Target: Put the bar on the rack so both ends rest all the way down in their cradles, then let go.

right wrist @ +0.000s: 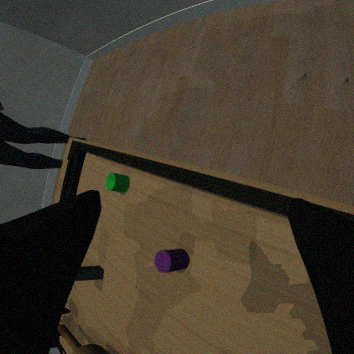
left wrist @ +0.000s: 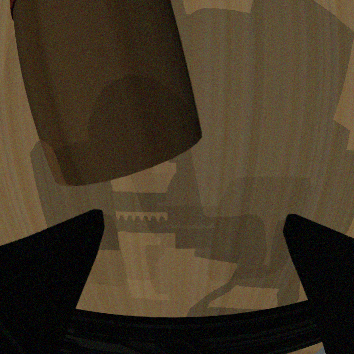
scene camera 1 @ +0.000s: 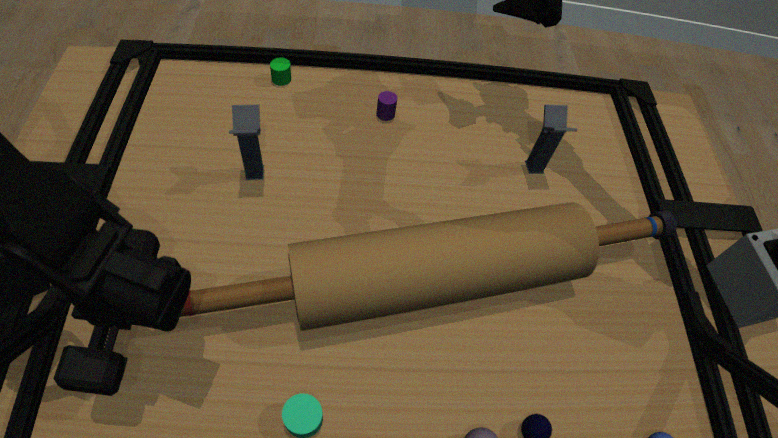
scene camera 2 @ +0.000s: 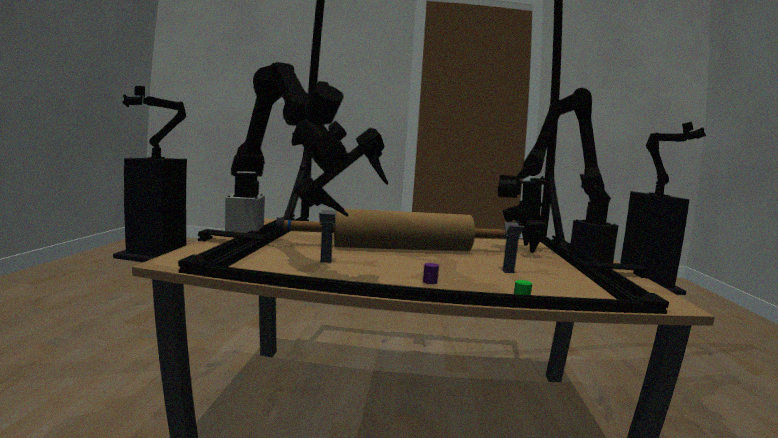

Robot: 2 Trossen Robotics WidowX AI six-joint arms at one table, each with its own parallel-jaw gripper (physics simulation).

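Frame: origin at the left arm's base, x right, y ahead, z up, level; metres.
Seen in the pictures: left gripper, between the fingertips: (right wrist: 68, 320) (left wrist: 196, 223) (scene camera 1: 130, 333) (scene camera 2: 528, 249); right gripper, between the fingertips: (right wrist: 198, 205) (scene camera 2: 367, 199); left arm's base, origin of its link: (scene camera 2: 596, 222); right arm's base, origin of its link: (scene camera 2: 245, 196).
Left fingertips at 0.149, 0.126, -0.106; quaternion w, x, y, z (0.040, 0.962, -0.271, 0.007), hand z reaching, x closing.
Observation:
Pixels of each thing's top centre, then the offset from my left fingertips to it, as dx, dy, dz. "pt": a spot on its surface instead.
- thick tan roll, a spot on its surface: (scene camera 1: 443, 266) pt +0.127, +0.358, +0.090
- bar's end, a spot on its surface: (left wrist: 107, 90) pt +0.013, +0.060, +0.058
- green cylinder, centre of its top: (scene camera 1: 280, 64) (right wrist: 109, 180) (scene camera 2: 523, 282) -0.340, +0.350, +0.024
- purple cylinder, centre of its top: (right wrist: 162, 261) (scene camera 1: 387, 97) (scene camera 2: 431, 264) -0.189, +0.473, +0.029
- teal disc, centre of its top: (scene camera 1: 302, 413) +0.186, +0.148, +0.023
The bar, a thick tan roll (scene camera 1: 443, 266) (scene camera 2: 405, 231) with thin wooden ends, lies on the table at a slant. Its blue-banded end is at the right in scene camera 1; its red-banded end is partly hidden by the left arm. The rack is two grey uprights (scene camera 1: 251, 155) (scene camera 1: 544, 149) (scene camera 2: 326, 242) (scene camera 2: 510, 253) behind the bar in scene camera 1; its cradles hold nothing. My left gripper (left wrist: 196, 223) is open and empty at the red-banded end; the bar's end (left wrist: 107, 90) stops short of the fingertip line. My right gripper (scene camera 2: 366, 198) (right wrist: 198, 205) is open and empty, high above the table.
A green cylinder (scene camera 1: 280, 71) (scene camera 2: 522, 287) (right wrist: 117, 182) and a purple cylinder (scene camera 1: 387, 106) (scene camera 2: 430, 273) (right wrist: 171, 260) stand beyond the rack in scene camera 1. A teal disc (scene camera 1: 302, 414) and several balls lie at the near side. A black frame (scene camera 1: 381, 61) borders the table.

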